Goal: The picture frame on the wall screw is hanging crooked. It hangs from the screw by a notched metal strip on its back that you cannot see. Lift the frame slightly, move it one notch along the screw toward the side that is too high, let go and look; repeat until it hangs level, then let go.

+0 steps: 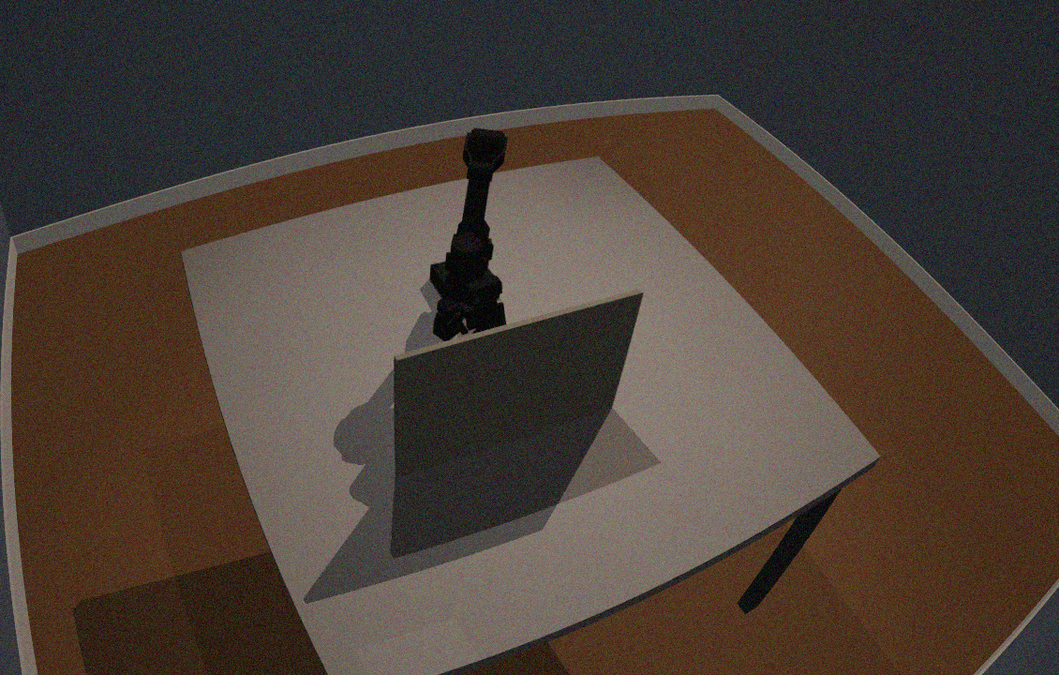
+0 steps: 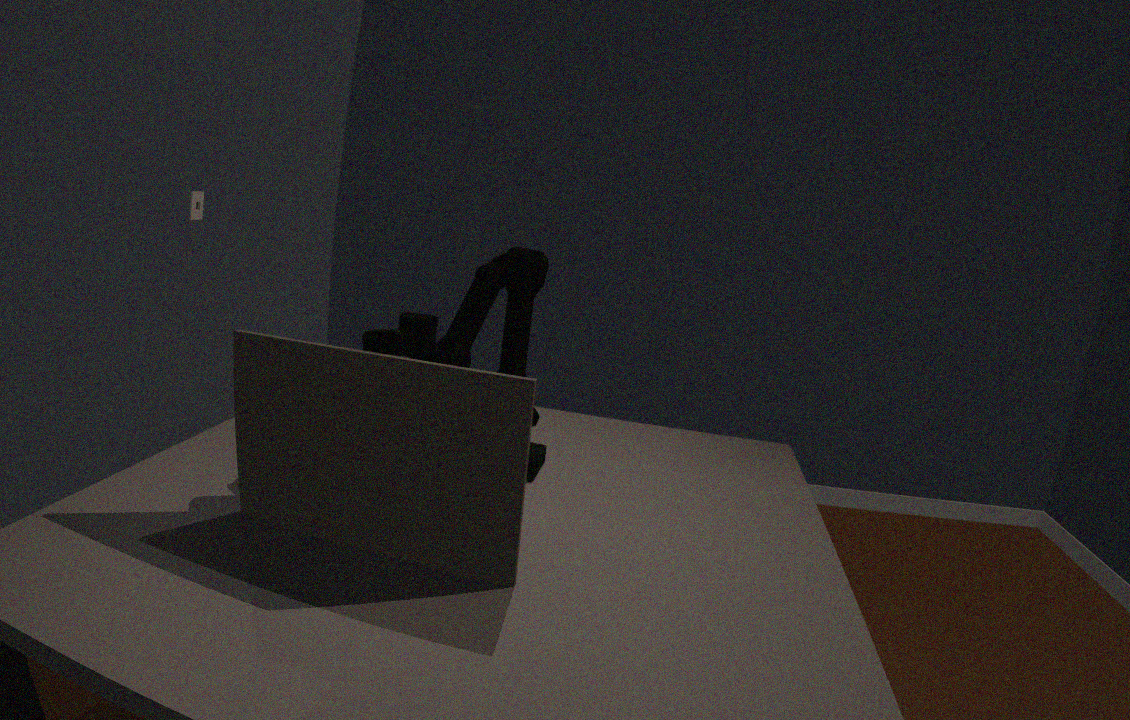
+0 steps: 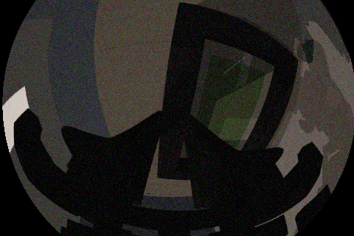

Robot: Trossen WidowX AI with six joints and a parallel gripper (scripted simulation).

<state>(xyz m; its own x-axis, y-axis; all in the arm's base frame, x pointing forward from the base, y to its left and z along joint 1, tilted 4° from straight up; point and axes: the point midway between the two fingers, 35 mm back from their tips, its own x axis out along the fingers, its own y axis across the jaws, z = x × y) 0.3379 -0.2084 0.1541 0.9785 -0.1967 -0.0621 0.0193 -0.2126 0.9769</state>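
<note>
Right now my gripper tip is 50 mm above the dark picture frame and 10 mm short of it. Round my gripper tip: wall panel 70 mm below, 20 mm ahead, 10 mm to the left.
</note>
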